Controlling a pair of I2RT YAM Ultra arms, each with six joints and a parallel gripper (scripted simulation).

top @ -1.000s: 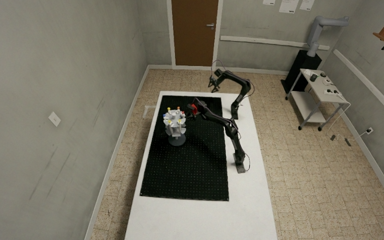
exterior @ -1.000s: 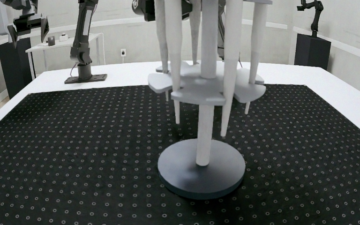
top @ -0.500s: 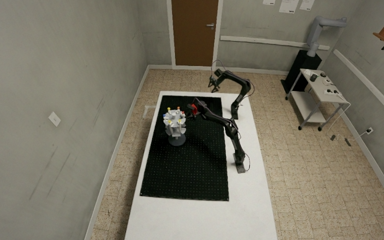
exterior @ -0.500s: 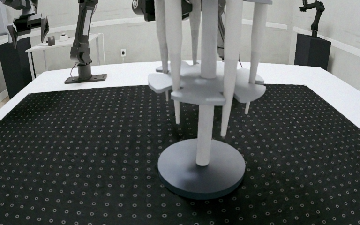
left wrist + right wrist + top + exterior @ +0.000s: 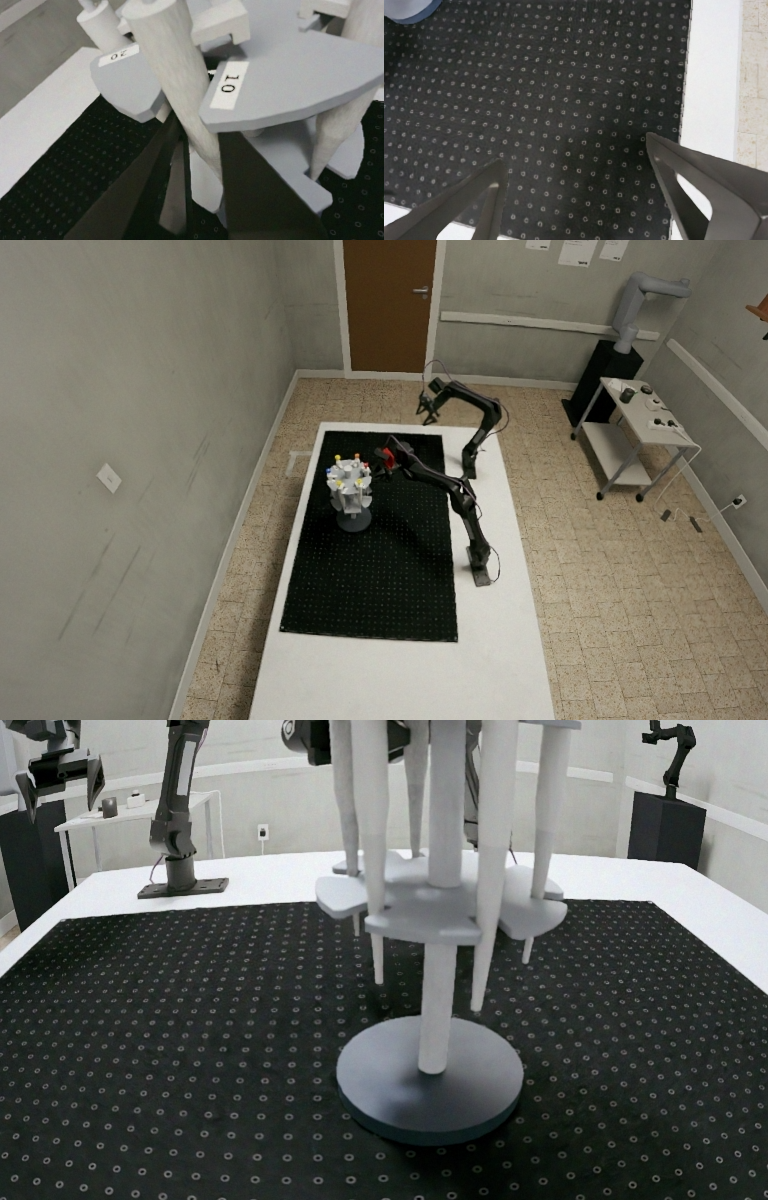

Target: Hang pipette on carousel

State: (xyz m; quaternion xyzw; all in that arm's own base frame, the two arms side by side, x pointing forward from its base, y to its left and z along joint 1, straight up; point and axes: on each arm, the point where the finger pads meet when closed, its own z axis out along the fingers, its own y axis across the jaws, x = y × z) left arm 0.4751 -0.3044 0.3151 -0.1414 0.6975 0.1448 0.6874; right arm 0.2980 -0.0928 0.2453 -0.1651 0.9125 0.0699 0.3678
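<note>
Now: left hand 1 cm short of the white pipette, 1 cm to the left of it and 2 cm above it.
</note>
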